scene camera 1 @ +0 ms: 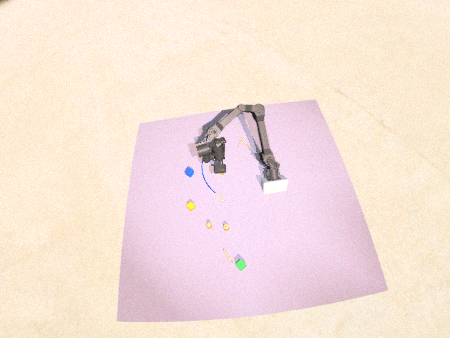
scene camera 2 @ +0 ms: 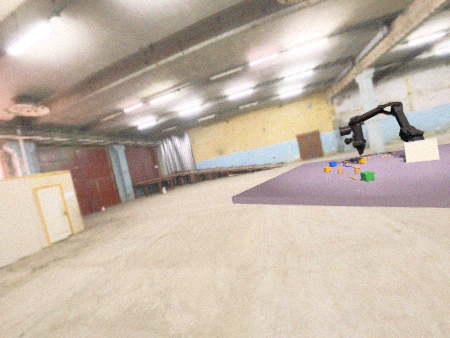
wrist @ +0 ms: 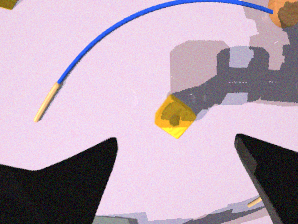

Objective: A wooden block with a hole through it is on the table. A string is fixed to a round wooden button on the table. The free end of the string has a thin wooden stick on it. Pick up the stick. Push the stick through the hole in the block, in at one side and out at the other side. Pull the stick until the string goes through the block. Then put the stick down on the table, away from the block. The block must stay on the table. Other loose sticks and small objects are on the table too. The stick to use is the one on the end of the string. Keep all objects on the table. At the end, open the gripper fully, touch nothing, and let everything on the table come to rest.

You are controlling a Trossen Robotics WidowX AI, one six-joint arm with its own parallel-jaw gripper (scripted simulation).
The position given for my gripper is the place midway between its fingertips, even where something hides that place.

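Note:
My gripper [wrist: 177, 142] is open and holds nothing. There is a yellow cube [wrist: 164, 118] that I can see as well.

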